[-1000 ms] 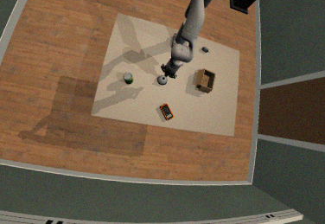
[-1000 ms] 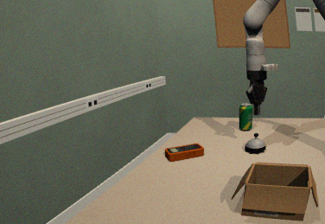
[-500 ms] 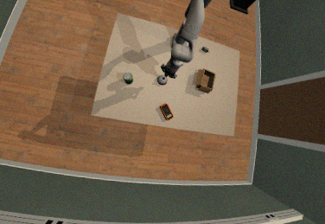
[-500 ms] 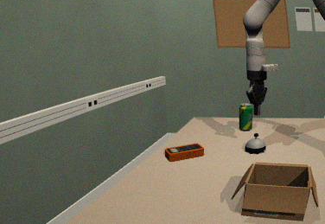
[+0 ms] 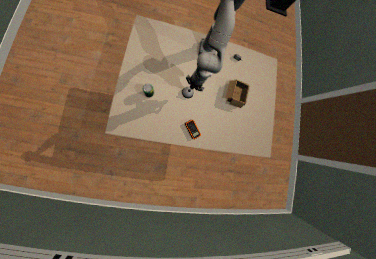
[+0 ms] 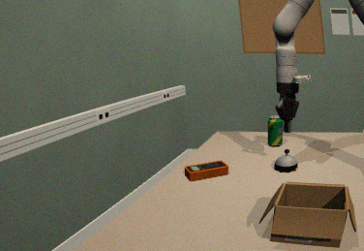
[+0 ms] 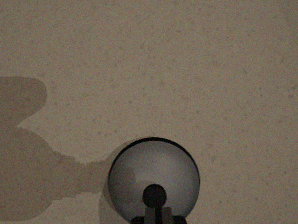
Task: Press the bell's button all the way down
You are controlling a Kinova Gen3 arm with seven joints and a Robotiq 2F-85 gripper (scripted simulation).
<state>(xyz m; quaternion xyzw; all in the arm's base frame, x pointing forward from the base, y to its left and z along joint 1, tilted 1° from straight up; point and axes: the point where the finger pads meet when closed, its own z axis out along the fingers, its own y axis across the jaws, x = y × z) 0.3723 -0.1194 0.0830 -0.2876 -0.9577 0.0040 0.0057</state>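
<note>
The button is 90 mm below my hand. Also, from my hand: green can (270 mm to the right, 80 mm below, 30 mm ahead); then bell (100 mm below); then cardboard box (380 mm to the left, 100 mm below, 40 mm behind).
</note>
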